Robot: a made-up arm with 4 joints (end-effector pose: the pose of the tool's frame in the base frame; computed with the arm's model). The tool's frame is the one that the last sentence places. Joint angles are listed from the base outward.
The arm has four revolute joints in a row. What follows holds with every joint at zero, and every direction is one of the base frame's.
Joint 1 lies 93.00 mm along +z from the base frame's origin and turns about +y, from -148.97 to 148.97 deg.
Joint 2 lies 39.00 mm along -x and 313.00 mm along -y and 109.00 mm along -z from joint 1 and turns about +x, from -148.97 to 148.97 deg.
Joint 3 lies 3.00 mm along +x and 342.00 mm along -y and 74.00 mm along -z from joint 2 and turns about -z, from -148.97 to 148.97 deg.
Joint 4 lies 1.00 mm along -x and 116.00 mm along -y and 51.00 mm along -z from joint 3 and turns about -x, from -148.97 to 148.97 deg.
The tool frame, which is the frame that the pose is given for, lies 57.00 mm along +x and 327.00 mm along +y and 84.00 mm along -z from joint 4; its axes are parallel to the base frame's.
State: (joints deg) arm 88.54 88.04 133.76 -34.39
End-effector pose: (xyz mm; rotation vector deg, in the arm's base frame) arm -628.7 -321.2 6.3 53.61 -70.47 135.95
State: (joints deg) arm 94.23 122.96 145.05 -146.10
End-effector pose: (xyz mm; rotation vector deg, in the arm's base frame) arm -236.7 -368.0 388.3 96.83 51.11 142.42
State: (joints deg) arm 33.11 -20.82 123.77 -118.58
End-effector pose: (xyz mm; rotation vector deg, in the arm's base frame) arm -96.8 -501.0 369.8 34.58 -96.26 -53.89
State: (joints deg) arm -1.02 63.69 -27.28 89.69
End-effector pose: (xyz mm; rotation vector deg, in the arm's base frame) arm 118.0 -125.7 -656.1 -25.58 -27.77 6.11
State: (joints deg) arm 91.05 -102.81 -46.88 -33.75
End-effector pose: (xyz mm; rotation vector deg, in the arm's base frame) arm 55.2 -289.8 237.6 -40.12 123.51 73.38
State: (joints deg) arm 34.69 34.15 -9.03 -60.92
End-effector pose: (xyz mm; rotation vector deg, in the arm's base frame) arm -74.4 -561.0 -16.4 94.83 28.53 -19.12
